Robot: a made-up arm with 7 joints.
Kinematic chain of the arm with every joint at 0, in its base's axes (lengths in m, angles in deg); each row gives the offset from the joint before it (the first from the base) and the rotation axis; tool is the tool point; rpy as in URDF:
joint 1: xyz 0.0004 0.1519 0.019 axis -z
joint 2: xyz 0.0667 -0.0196 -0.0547 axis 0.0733 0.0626 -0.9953
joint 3: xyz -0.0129 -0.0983 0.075 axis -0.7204 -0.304 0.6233
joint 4: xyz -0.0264 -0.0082 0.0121 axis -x
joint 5: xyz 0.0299 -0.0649 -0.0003 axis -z
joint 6: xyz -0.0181 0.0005 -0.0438 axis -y
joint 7: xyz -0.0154 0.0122 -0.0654 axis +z
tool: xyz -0.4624 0.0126 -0.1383 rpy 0 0 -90
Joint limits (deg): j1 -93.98..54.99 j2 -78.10..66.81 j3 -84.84..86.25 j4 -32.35..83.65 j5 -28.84..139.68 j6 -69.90..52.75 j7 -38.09..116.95
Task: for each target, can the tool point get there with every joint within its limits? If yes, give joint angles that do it. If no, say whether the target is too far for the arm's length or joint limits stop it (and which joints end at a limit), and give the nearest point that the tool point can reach.
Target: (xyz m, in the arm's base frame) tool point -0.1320 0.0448 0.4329
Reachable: yes | joints -35.51 -27.79 -56.33 -16.48 57.13 -38.38 25.55
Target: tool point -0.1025 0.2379 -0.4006
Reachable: yes | joints -53.69 32.12 -13.38 31.37 99.70 16.48 23.46
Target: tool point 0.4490 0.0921 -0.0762
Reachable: yes | joints -8.50 46.46 -42.77 43.81 110.72 -37.34 -2.24
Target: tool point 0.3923 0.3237 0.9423
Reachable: no: too far | nearest point 0.3074 0.2865 0.6326 | short by 0.323 m
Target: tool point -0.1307 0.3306 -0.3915
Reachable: yes | joints 37.77 33.48 -12.92 45.23 95.34 23.75 35.15
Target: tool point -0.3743 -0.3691 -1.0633
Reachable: no: too far | nearest point -0.2143 -0.1688 -0.4899 | short by 0.628 m
